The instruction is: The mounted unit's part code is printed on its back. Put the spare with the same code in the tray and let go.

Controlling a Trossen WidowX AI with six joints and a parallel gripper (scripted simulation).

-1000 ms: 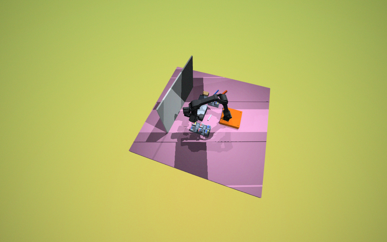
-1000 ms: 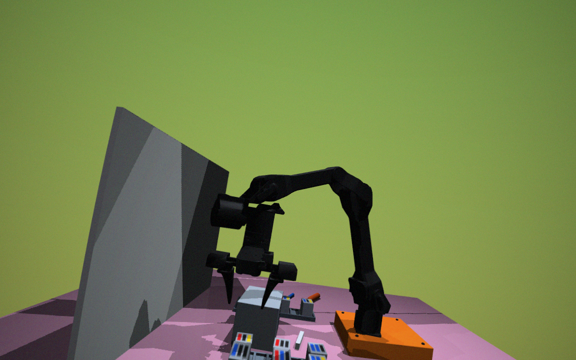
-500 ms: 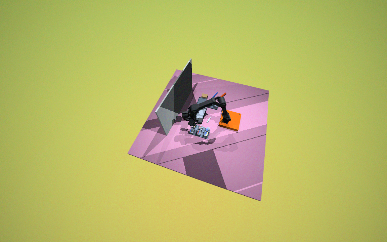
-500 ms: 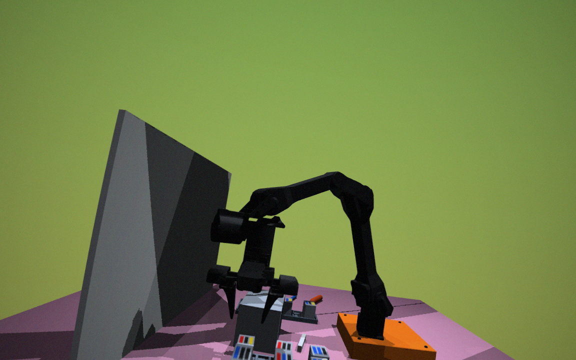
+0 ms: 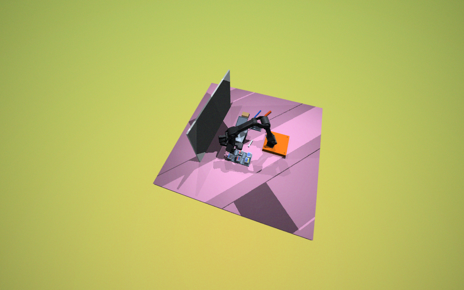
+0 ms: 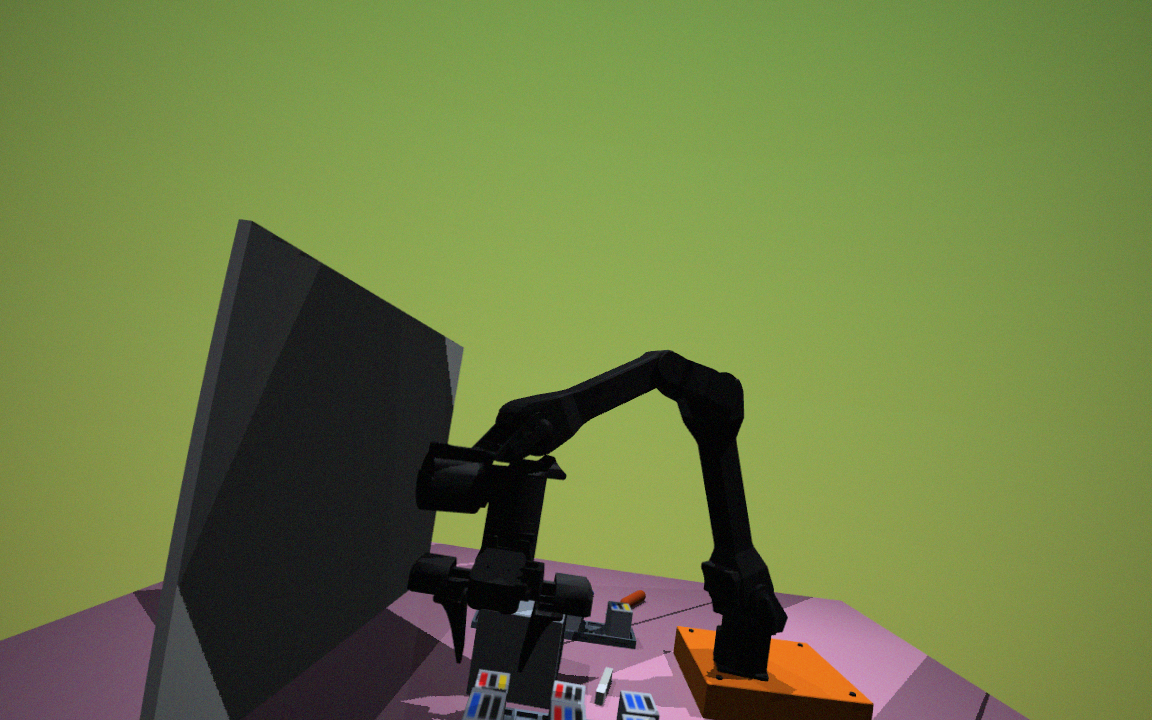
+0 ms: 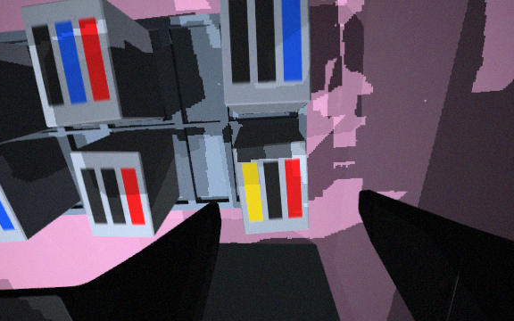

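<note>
My gripper tip is now 10 mm past the grey spare block and 20 mm above it. Round my gripper tip: grey tray: 80 mm ahead, 350 mm to the right, 60 mm below; then grey box: 150 mm to the right, 20 mm below; then tall grey panel: 250 mm ahead, 120 mm to the right, 160 mm above.
</note>
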